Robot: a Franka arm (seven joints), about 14 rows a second.
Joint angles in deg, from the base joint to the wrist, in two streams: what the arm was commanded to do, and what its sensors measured. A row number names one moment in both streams.
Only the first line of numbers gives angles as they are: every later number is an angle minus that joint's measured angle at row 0.
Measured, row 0:
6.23, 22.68, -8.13, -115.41, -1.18, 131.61, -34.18
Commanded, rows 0 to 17:
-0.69, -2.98, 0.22, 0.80, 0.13, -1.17, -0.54
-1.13, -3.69, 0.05, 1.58, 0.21, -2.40, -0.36
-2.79, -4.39, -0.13, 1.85, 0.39, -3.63, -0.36
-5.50, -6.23, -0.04, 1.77, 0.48, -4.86, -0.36
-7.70, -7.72, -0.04, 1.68, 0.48, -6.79, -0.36
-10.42, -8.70, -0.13, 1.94, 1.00, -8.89, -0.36
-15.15, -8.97, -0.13, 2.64, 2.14, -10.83, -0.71
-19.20, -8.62, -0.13, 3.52, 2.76, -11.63, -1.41
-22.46, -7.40, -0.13, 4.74, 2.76, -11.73, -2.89
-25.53, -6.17, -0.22, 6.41, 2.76, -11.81, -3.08
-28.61, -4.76, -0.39, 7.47, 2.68, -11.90, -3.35
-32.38, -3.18, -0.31, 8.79, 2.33, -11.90, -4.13
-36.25, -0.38, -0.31, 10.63, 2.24, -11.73, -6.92
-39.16, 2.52, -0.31, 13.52, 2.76, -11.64, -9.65
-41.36, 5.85, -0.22, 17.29, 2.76, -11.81, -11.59
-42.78, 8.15, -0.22, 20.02, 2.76, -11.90, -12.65
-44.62, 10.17, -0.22, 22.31, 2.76, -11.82, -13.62
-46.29, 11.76, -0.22, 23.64, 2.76, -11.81, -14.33
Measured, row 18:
-43.66, 6.66, -1.11, 16.93, 1.80, -10.39, -12.58
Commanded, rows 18 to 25:
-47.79, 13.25, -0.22, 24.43, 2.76, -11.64, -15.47
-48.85, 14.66, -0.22, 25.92, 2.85, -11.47, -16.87
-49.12, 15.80, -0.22, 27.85, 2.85, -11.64, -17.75
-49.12, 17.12, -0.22, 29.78, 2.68, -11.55, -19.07
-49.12, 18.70, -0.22, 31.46, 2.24, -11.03, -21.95
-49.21, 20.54, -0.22, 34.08, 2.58, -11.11, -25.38
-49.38, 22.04, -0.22, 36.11, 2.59, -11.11, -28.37
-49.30, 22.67, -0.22, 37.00, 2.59, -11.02, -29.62
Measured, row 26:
-48.64, 19.20, -0.66, 31.59, 1.89, -10.28, -25.12
